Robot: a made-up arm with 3 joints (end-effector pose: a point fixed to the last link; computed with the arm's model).
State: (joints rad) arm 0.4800 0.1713 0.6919
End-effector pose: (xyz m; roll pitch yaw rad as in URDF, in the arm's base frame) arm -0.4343 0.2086 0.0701 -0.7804 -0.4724 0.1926
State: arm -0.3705 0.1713 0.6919
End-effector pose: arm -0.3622 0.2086 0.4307 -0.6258 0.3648 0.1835
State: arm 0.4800 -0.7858 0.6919
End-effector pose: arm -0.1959 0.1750 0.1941 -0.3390 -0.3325 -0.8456
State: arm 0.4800 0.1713 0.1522
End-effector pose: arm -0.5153 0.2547 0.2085 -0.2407 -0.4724 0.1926
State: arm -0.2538 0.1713 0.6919
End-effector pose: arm -0.3900 0.2086 0.3868 -0.6477 0.2500 0.1769
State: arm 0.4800 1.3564 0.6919
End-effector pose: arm -0.6045 -0.0580 -0.0186 -1.1625 -0.0984 1.3800
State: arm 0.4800 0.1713 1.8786
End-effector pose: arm -0.3196 -0.1059 -0.0324 -1.9671 -0.4724 0.1926
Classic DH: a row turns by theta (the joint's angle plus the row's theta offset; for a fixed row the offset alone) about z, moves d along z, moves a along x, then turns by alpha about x. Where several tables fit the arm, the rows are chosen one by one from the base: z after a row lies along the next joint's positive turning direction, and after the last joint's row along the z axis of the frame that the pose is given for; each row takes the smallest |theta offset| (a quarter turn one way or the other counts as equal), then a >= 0, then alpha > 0; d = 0 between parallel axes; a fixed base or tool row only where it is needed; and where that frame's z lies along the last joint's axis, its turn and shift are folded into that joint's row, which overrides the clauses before.
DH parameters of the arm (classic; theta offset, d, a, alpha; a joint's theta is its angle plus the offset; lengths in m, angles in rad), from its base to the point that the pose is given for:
base (fixed): 0 0.1708 0 1.5708
joint 1: 0 0.0672 -0.3297 -1.5708
joint 2: 1.5708 0.2759 0.0229 -1.5708
joint 3: 0 0.0535 0.3101 1.5708
tool (fixed): -1.5708 0.043 0 0

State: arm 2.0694 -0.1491 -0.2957
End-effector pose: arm -0.1966 0.2444 -0.3200 -3.1122 -1.0522 -2.8372
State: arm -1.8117 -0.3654 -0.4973
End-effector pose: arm 0.5154 0.2087 0.3340 -1.6758 1.1361 -2.1284
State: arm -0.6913 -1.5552 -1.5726
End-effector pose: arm 0.1030 -0.0140 0.8461 0.8814 0.0099 -1.5588
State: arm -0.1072 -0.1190 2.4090
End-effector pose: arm -0.3978 -0.2385 0.2504 -2.4218 0.1064 -0.1197
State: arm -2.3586 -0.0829 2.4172
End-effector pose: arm 0.3090 -0.2430 0.4245 0.8066 0.7796 -3.0249
